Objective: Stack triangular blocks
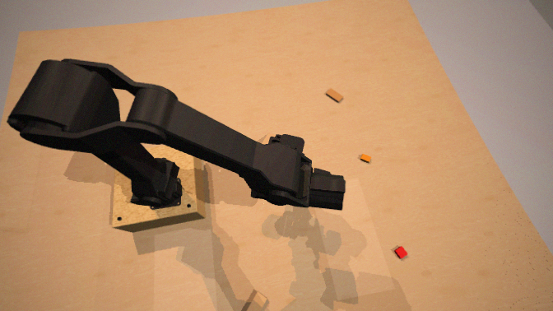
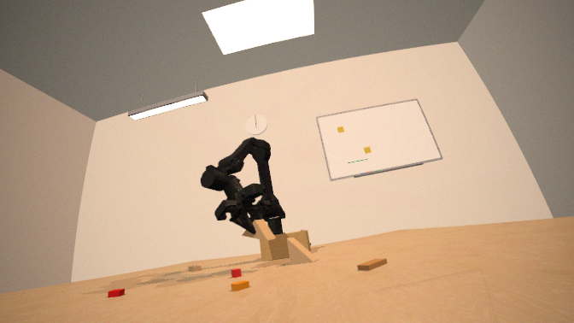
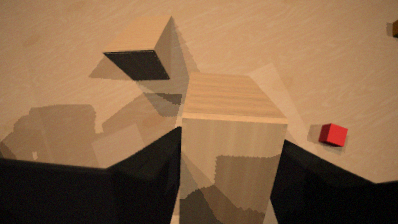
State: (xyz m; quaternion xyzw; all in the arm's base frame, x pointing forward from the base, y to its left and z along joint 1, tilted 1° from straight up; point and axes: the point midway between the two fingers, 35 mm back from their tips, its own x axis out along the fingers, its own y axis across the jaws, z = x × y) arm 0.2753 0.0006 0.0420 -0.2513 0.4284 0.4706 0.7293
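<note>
Right now my gripper tip is 10 cm short of the red cube, 9 cm above it and 4 cm to the left of it. Also, from my gripper tip: triangular block (1 cm above); orange block (23 cm ahead, 9 cm below, 3 cm to the left).
</note>
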